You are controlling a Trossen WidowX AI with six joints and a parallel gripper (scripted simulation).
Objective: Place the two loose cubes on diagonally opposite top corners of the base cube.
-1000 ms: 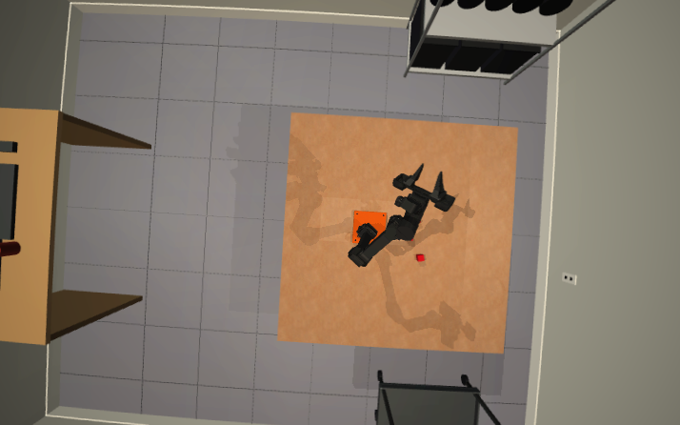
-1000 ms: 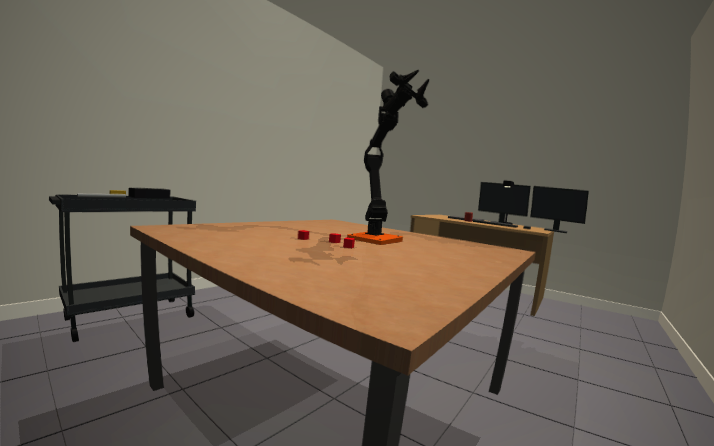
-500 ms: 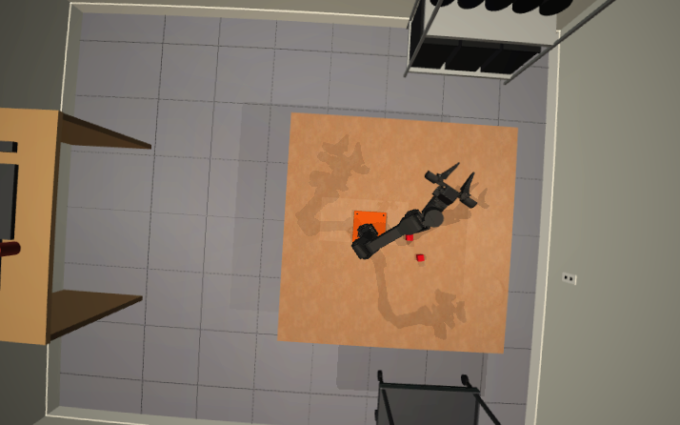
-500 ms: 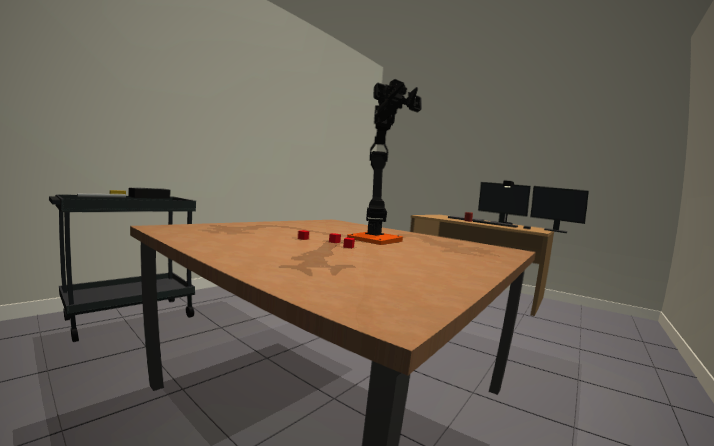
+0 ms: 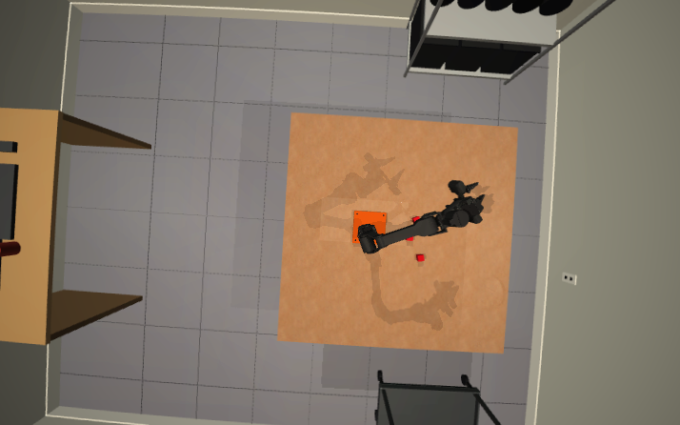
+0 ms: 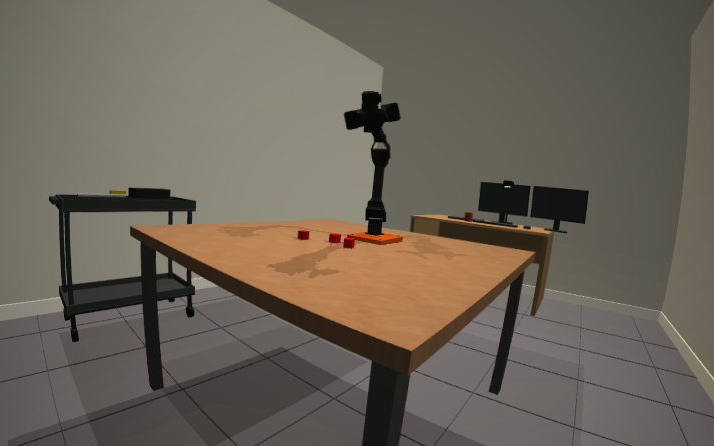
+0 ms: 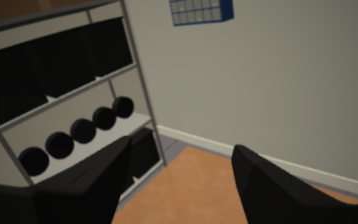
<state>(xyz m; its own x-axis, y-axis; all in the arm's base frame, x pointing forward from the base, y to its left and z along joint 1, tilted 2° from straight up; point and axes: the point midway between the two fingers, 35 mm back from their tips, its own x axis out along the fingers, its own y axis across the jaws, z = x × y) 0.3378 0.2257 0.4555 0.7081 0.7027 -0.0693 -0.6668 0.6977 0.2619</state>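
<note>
The cube lies 5 cm behind my gripper tip, 35 cm to the right of it and 45 cm below it.
</note>
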